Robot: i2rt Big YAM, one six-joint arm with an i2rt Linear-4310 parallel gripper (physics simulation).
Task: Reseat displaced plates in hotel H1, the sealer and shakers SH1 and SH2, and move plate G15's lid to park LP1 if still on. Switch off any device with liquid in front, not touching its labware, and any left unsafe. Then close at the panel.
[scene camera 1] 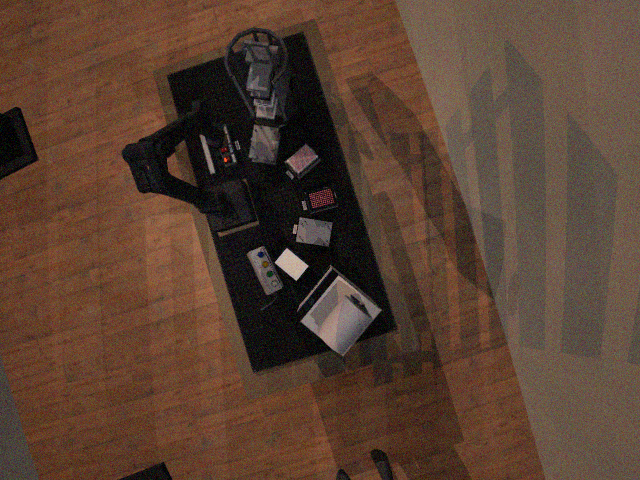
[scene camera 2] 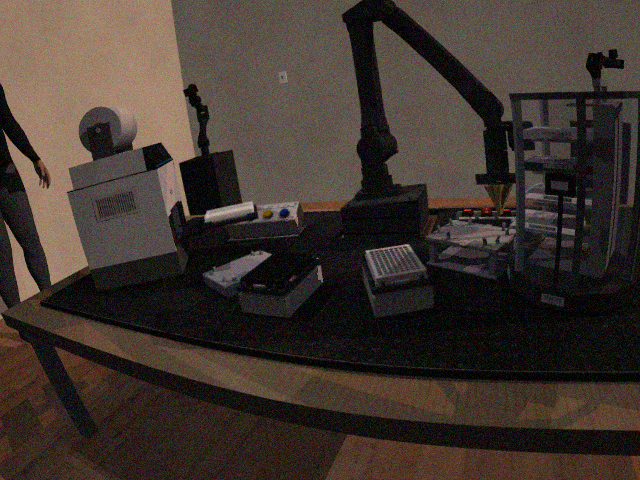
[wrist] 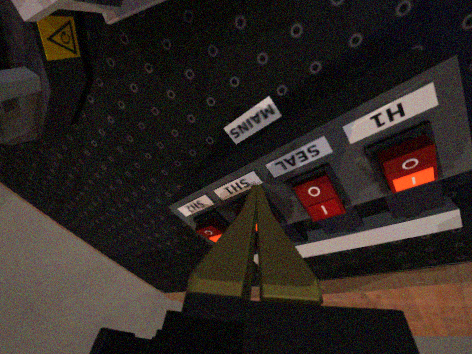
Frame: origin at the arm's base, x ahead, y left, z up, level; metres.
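Seen in the pictures: gripper, between the fingertips: [scene camera 1: 227, 141] [scene camera 2: 500, 214] [wrist: 256, 190]; arm's base, origin of its link: [scene camera 1: 225, 210] [scene camera 2: 379, 194].
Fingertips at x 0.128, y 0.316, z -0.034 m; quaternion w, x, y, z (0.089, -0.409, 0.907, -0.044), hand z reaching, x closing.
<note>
Offsets run from my fingertips to a thing's top centre. "spot": to the spot under its first point.
My gripper [wrist: 256, 190] [scene camera 2: 499, 212] is shut and empty, its tips before the SH1 switch, mostly hidden with an orange glint beside the fingers. On the mains strip {spot: 0.038 m back, 0.103 m right, 0.006 m down} [wrist: 452, 145], the H1 switch {spot: 0.029 m back, 0.082 m right, 0.006 m up} [wrist: 411, 165] and SH2 switch {spot: 0.010 m back, 0.066 m left, 0.006 m up} [wrist: 209, 232] glow orange; the SEAL switch {spot: 0.026 m back, 0.033 m right, 0.004 m up} [wrist: 320, 198] is unlit. The hotel {0.282 m ahead, 0.094 m left, 0.307 m up} [scene camera 2: 604, 206] holds several plates. One box device [scene camera 2: 400, 299] [scene camera 1: 289, 175] bears a pale well plate {0.299 m ahead, 0.237 m right, 0.023 m up} [scene camera 2: 395, 260] [scene camera 1: 303, 158]; another box device {spot: 0.379 m ahead, 0.439 m right, 0.019 m down} [scene camera 2: 271, 304] bears a dark-framed plate {0.307 m ahead, 0.447 m right, 0.023 m up} [scene camera 2: 279, 273] [scene camera 1: 321, 198]. Their labels are unreadable. The white bulky device [scene camera 2: 124, 222] [scene camera 1: 356, 328] carries a roll.
A clear-topped stand [scene camera 2: 470, 230] [scene camera 1: 265, 144] is between hotel and strip. A flat grey holder {0.210 m ahead, 0.576 m right, 0.011 m down} [scene camera 2: 235, 273] [scene camera 1: 312, 231] lies beside the dark-topped device. The button panel {0.084 m back, 0.650 m right, 0.038 m up} [scene camera 2: 266, 227] [scene camera 1: 271, 284] lies near a white slab {0.059 m ahead, 0.673 m right, 0.075 m up} [scene camera 1: 292, 264]. The arm's base [scene camera 2: 382, 209] stands at the table's back.
</note>
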